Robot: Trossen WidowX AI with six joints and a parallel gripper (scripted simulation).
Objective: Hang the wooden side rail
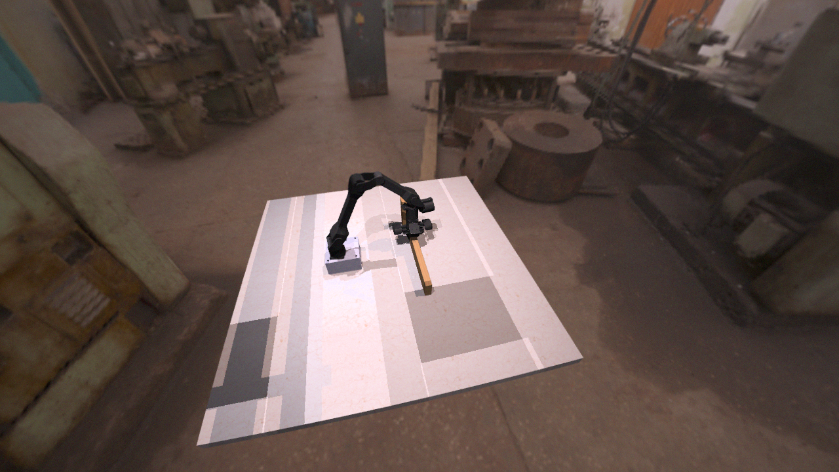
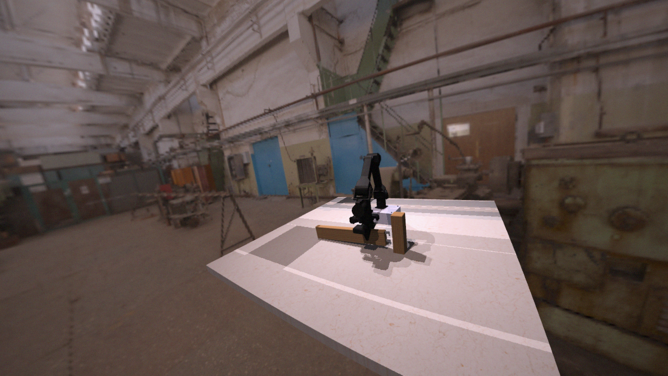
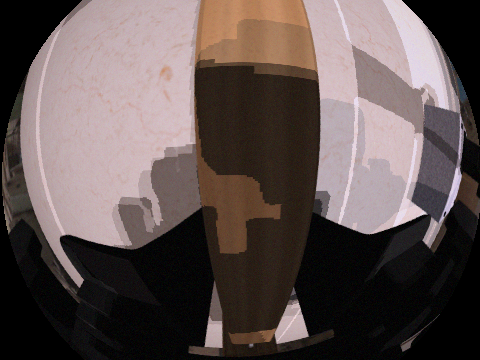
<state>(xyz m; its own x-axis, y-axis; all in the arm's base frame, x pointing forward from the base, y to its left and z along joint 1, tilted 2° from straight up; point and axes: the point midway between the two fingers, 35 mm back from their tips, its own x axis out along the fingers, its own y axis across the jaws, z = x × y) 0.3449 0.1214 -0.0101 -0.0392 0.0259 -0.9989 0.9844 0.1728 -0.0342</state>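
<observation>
My gripper tip is 150 mm to the right of the wooden headboard post, 40 mm below it and 20 mm past it.
</observation>
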